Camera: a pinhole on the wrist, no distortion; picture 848 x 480 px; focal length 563.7 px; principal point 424.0 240.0 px. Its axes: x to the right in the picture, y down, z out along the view. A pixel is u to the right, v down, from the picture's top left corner.
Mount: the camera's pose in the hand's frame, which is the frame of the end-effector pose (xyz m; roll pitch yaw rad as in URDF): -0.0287 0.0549 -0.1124 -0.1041 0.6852 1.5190
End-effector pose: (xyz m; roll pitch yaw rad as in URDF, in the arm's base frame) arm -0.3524 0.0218 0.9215 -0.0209 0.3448 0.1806
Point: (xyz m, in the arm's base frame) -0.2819 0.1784 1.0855
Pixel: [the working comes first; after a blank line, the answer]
In the camera's frame: -0.1251 -0.0903 0.2807

173 59
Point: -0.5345 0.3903 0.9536
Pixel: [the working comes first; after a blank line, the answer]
In the camera's frame: 0.1884 0.0743 0.3089

768 376
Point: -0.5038 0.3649 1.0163
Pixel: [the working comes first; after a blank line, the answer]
In the camera's frame: 0.1214 0.0664 0.3400

625 350
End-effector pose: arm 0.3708 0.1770 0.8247 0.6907 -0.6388 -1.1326
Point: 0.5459 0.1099 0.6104
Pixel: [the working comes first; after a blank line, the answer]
In the camera's frame: 0.0156 0.0056 -0.2011

behind the camera
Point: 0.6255 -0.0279 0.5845
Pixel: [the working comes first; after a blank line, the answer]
In the camera's frame: 0.0331 -0.0971 -0.3241

behind the camera
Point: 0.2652 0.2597 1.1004
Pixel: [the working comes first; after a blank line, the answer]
In the camera's frame: -0.1688 -0.1282 0.3369

142 26
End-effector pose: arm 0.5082 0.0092 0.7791 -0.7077 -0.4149 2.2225
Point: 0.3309 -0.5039 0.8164
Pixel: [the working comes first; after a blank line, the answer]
In the camera's frame: -0.1959 0.1856 0.5393

219 434
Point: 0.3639 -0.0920 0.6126
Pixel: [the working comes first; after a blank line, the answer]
In the camera's frame: 0.0688 0.0205 0.2002

618 298
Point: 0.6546 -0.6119 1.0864
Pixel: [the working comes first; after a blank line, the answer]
In the camera's frame: -0.5906 0.3278 0.4239

outside the picture
